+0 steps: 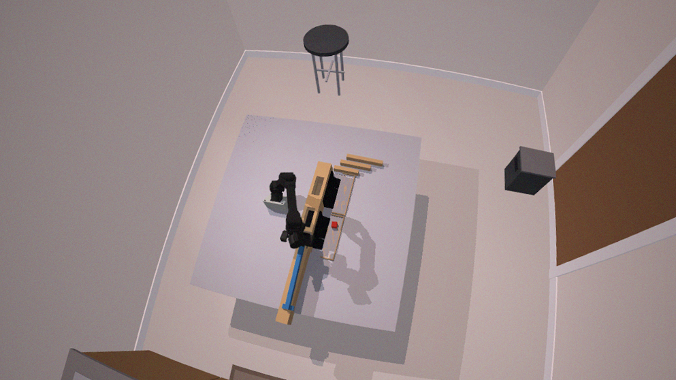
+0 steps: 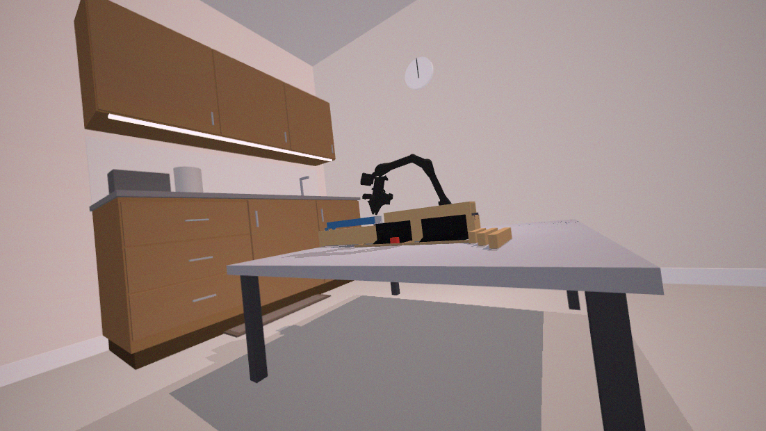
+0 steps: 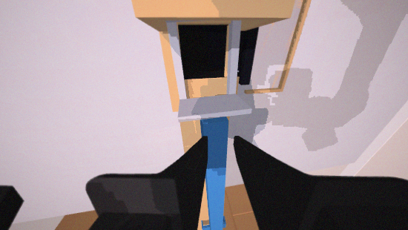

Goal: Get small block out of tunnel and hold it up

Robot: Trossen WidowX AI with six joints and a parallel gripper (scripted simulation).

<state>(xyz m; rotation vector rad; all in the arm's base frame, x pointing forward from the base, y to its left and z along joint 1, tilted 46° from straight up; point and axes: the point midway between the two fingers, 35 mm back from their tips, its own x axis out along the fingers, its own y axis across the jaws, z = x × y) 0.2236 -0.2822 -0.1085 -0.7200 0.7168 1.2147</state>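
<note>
The red block is 150 mm ahead of my gripper tip, 190 mm to the left of it and 140 mm below it. Also, from my gripper tip: covered tunnel 30 mm ahead, 70 mm to the left, 90 mm below.
</note>
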